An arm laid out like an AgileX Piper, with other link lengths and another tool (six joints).
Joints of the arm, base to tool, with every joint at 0 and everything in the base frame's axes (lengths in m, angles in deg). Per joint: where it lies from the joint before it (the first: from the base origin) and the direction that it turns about. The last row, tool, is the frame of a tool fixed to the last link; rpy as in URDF.
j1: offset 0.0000 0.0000 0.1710 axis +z
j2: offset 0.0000 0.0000 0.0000 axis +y
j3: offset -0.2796 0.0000 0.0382 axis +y
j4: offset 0.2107 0.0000 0.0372 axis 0.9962 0 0.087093
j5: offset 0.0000 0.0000 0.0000 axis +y
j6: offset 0.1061 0.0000 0.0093 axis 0.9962 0 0.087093
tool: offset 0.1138 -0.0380 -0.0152 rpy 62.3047 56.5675 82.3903
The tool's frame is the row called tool.
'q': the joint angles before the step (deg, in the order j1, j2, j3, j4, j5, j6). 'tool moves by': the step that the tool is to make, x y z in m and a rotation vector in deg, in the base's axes. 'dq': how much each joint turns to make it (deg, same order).
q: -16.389, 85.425, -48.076, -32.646, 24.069, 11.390
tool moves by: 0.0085, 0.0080, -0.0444, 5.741, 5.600, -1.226
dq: 0.000, 8.547, -2.143, 7.072, -0.110, -3.465
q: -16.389, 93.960, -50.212, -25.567, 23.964, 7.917
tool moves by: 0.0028, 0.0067, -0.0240, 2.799, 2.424, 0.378
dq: -0.006, 4.032, -0.087, 3.896, -1.399, -2.863
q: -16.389, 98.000, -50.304, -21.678, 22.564, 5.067
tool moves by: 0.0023, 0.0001, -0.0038, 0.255, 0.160, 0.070
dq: -0.007, 0.927, -0.263, 0.136, -0.479, -0.046
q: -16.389, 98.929, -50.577, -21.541, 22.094, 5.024
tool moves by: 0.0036, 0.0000, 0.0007, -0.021, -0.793, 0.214
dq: 0.005, 0.115, -0.128, -0.008, -0.808, 0.014
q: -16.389, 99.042, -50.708, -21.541, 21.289, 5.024
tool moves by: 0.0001, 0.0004, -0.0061, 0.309, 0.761, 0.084
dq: 0.003, 1.116, -0.014, 0.009, -0.307, -0.007
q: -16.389, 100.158, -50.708, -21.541, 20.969, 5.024
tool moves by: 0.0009, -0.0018, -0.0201, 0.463, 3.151, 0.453
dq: -0.114, 4.285, -0.972, -0.705, -0.175, -0.015
